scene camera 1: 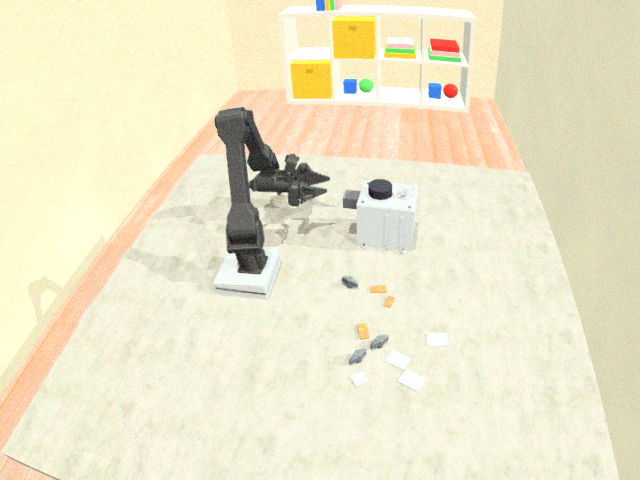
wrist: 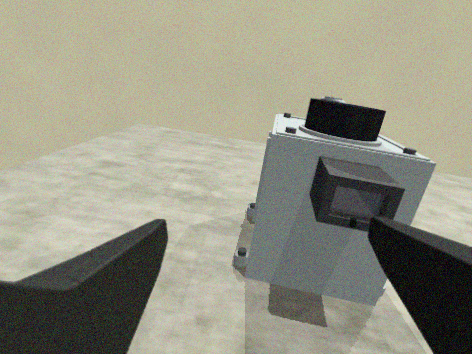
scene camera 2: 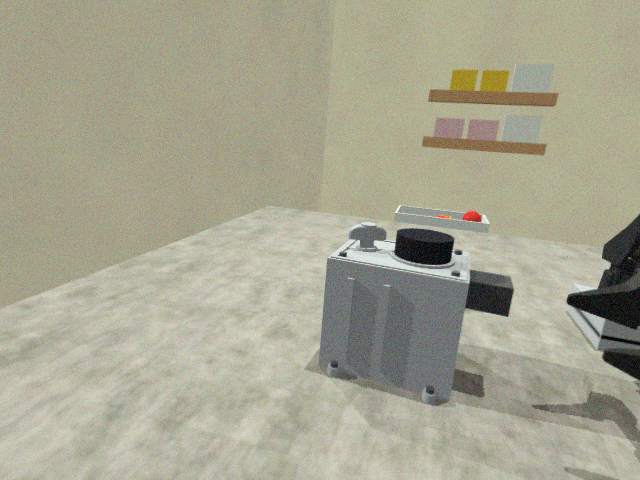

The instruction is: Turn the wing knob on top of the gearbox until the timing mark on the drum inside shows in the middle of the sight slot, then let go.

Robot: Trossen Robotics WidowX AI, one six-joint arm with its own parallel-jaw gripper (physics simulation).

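Pixels of known places: gripper, fingertip midpoint: [scene camera 1: 328,184] [wrist: 267,228] [scene camera 2: 583,324]; arm's base, origin of the base link: [scene camera 1: 253,264].
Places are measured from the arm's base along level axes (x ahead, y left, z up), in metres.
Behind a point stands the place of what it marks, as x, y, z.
The pale grey gearbox [scene camera 1: 386,224] @[0.314, 0.164, 0.039] [scene camera 2: 387,320] @[0.313, 0.288, 0.029] [wrist: 300,215] @[0.237, 0.255, 0.026] stands upright. Its grey wing knob [scene camera 1: 402,193] @[0.349, 0.216, 0.106] [scene camera 2: 367,233] @[0.355, 0.237, 0.110] is on top beside a black round cap [scene camera 1: 380,189] @[0.292, 0.209, 0.116] [scene camera 2: 424,246] @[0.287, 0.261, 0.111] [wrist: 345,119] @[0.258, 0.235, 0.106], which hides most of it in the wrist view. A dark hood [scene camera 1: 351,199] @[0.215, 0.210, 0.076] [scene camera 2: 489,292] @[0.214, 0.253, 0.069] [wrist: 316,200] @[0.207, 0.253, 0.054] juts from the side facing my gripper. The sight slot [wrist: 356,201] @[0.199, 0.230, 0.062] inside it shows a dull grey surface; I cannot make out a timing mark. My gripper [scene camera 1: 327,184] @[0.136, 0.287, 0.067] [scene camera 2: 586,326] @[0.136, 0.287, 0.067] [wrist: 267,228] @[0.136, 0.287, 0.067] is open and empty, apart from the gearbox, on the hood side.
Dark grey stones [scene camera 1: 349,282] @[0.244, 0.006, -0.025], orange pieces [scene camera 1: 378,288] @[0.316, 0.012, -0.041] and white squares [scene camera 1: 436,339] @[0.469, -0.124, -0.045] lie on the mat [scene camera 1: 206,387] @[-0.001, -0.345, -0.048]. A white tray [scene camera 2: 439,222] with a red ball [scene camera 2: 471,217] is behind the gearbox in scene camera 2.
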